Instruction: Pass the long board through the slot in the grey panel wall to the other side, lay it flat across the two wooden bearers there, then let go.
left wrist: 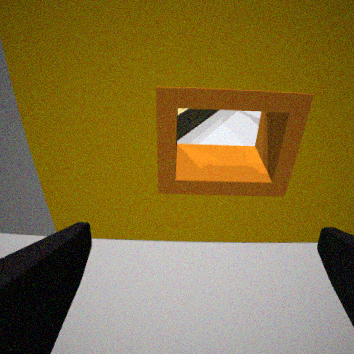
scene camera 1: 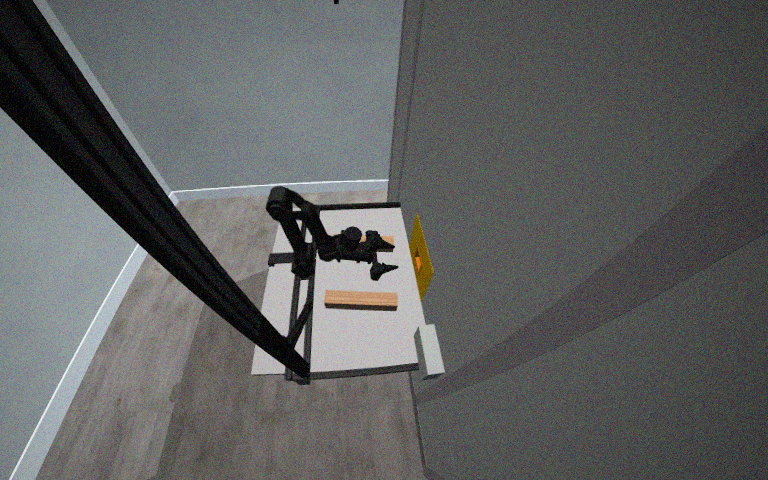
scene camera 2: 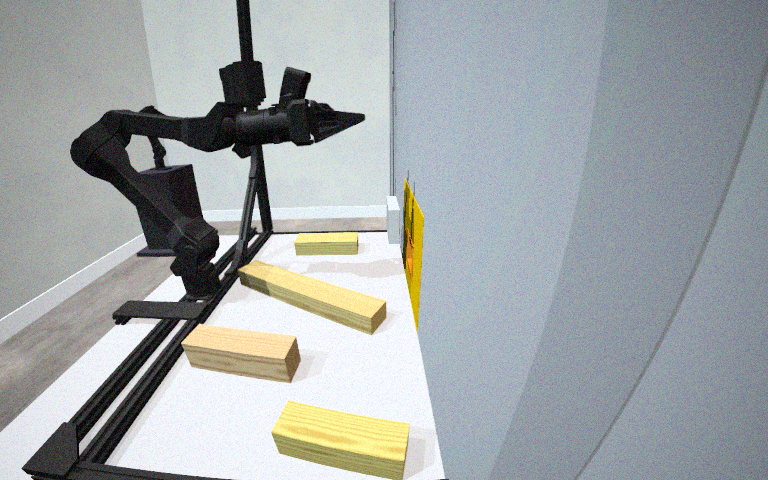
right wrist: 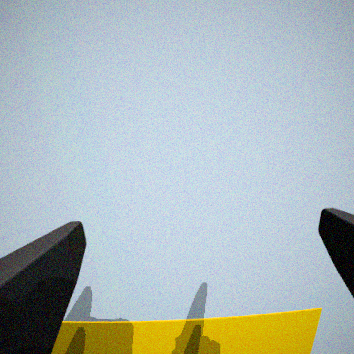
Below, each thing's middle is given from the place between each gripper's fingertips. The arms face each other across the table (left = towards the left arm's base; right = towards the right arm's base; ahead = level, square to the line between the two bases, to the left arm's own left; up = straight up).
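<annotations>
The orange-framed slot [left wrist: 264,169] is 110 mm to the right of my left hand and 20 mm behind it.
As for my right hand, the orange-framed slot is 260 mm below it, 110 mm to the left of it and 20 mm behind it.
</annotations>
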